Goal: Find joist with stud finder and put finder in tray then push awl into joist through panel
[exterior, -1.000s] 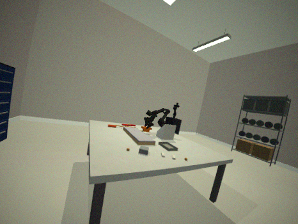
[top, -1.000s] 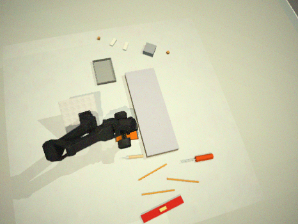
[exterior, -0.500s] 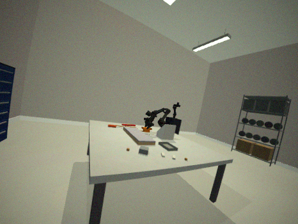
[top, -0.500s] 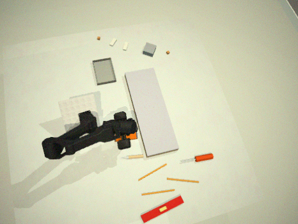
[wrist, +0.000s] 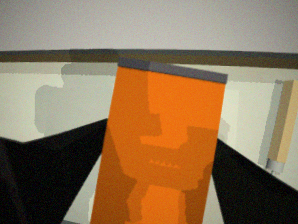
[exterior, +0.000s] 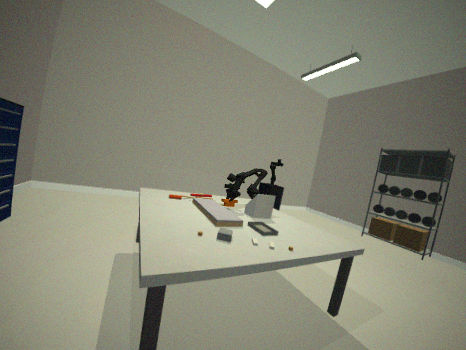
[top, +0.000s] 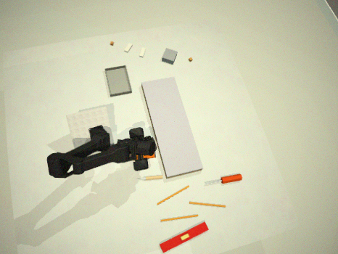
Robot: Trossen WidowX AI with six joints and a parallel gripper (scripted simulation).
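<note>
The orange stud finder is 3 cm behind my gripper tip, 1 cm to the left of it and 3 cm below it. From my gripper tip the other things lie so: awl (2 cm behind, 11 cm to the right, 6 cm below); red level (5 cm ahead, 42 cm to the right, 5 cm below); small light (4 cm behind, 1 cm to the left, 4 cm below).
</note>
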